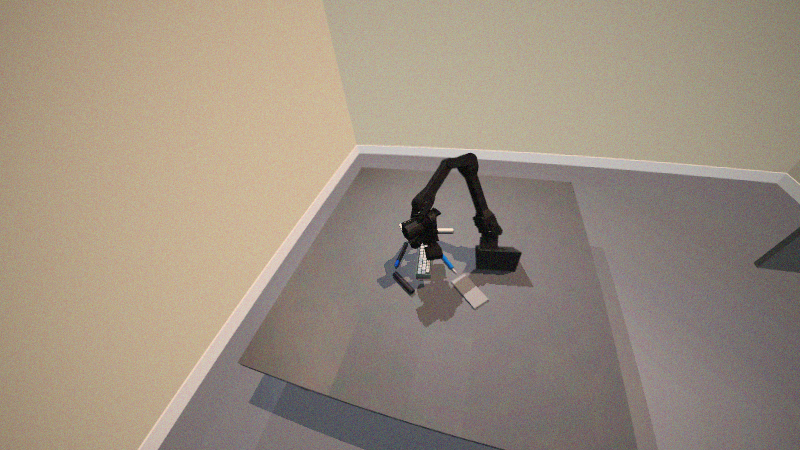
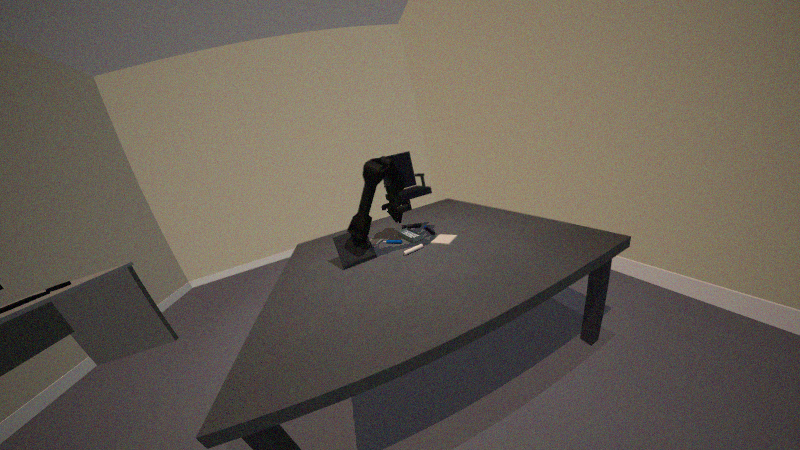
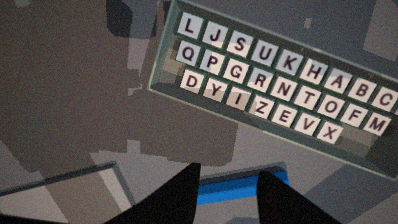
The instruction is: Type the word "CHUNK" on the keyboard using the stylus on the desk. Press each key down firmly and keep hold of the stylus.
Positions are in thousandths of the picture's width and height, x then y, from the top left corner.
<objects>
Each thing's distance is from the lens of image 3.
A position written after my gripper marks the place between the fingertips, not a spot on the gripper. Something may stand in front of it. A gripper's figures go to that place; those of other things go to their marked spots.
my gripper (image 3: 574,788): 11 cm
blue stylus (image 3: 614,837): 20 cm
</objects>
